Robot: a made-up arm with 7 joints.
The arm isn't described. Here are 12 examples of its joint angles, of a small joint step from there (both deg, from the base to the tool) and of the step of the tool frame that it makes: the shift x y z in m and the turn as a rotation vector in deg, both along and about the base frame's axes.
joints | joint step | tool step
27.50 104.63 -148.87 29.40 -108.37 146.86 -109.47 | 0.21 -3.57 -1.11 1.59 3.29 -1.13 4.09 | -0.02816 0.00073 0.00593 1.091 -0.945 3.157
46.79 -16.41 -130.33 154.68 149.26 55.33 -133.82 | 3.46 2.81 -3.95 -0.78 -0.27 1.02 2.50 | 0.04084 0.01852 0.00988 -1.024 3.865 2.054
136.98 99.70 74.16 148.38 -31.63 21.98 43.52 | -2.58 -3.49 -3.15 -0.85 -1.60 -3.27 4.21 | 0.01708 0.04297 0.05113 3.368 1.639 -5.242
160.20 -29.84 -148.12 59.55 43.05 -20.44 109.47 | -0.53 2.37 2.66 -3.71 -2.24 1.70 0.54 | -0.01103 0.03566 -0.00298 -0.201 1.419 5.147
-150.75 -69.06 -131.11 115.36 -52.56 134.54 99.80 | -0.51 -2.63 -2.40 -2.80 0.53 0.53 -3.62 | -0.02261 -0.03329 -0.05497 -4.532 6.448 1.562
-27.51 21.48 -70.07 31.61 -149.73 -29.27 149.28 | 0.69 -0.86 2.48 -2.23 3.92 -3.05 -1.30 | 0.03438 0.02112 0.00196 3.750 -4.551 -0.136
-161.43 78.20 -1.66 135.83 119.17 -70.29 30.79 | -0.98 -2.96 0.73 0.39 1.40 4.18 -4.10 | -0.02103 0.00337 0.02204 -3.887 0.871 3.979
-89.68 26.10 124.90 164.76 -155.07 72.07 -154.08 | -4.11 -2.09 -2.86 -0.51 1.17 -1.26 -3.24 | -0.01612 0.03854 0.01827 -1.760 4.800 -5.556
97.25 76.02 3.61 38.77 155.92 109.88 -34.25 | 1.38 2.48 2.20 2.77 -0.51 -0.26 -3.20 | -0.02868 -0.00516 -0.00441 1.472 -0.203 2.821
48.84 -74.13 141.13 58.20 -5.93 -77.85 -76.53 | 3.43 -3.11 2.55 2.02 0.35 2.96 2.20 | 0.00882 -0.03889 -0.03692 -0.278 -5.036 2.371
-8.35 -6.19 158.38 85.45 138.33 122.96 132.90 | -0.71 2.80 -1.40 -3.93 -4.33 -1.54 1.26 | 0.01205 0.02219 -0.02546 1.818 -4.776 -1.628
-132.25 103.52 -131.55 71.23 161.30 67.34 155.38 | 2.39 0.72 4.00 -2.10 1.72 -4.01 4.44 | 0.00096 0.02270 -0.03985 -8.261 1.343 -1.599
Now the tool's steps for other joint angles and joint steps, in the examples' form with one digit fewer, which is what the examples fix.
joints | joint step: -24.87 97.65 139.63 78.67 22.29 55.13 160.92 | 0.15 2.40 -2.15 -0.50 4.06 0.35 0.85
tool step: 0.0152 0.0140 -0.0287 -0.76 5.25 4.64
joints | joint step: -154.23 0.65 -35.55 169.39 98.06 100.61 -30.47 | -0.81 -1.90 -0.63 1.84 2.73 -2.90 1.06
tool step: 0.0508 0.0145 0.0125 -3.78 2.61 0.64
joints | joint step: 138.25 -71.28 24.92 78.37 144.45 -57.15 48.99 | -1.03 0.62 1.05 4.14 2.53 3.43 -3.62
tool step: -0.0052 -0.0257 0.0228 5.35 0.06 3.87
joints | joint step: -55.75 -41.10 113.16 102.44 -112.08 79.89 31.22 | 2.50 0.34 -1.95 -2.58 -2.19 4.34 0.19
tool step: -0.0001 -0.0132 0.0054 1.34 -3.92 -2.28
